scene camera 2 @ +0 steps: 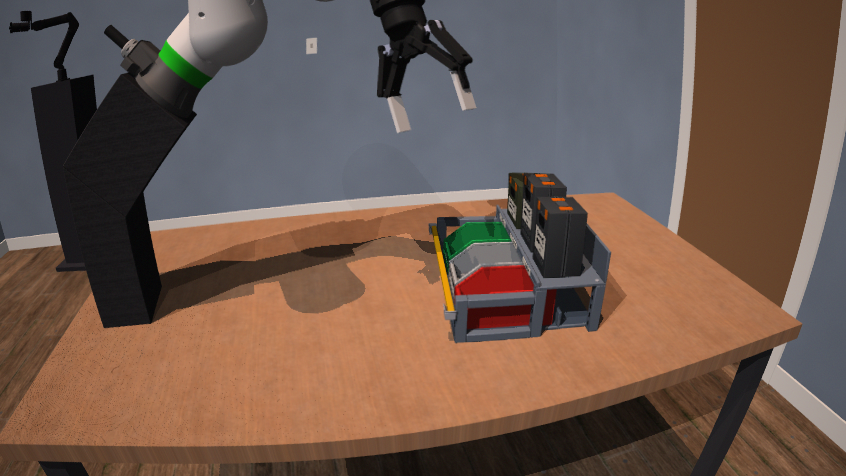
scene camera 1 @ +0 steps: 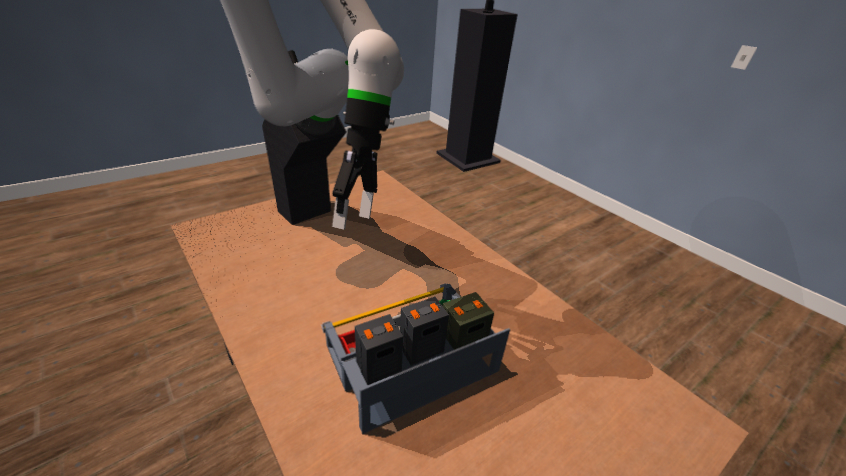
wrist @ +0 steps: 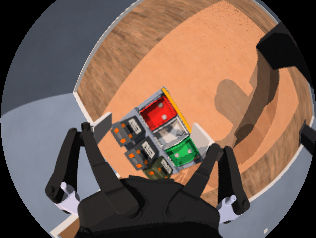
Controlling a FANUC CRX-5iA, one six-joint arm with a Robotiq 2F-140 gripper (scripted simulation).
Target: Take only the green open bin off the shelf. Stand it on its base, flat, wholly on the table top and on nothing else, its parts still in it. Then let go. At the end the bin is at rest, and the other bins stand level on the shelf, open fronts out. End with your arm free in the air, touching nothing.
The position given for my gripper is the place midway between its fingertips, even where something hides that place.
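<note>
My gripper appears at (scene camera 2: 435,120), (scene camera 1: 352,222) and (wrist: 152,125). A green open bin (scene camera 2: 477,232) is visible, as are a grey bin (scene camera 2: 490,254) and a red bin (scene camera 2: 487,280).
</note>
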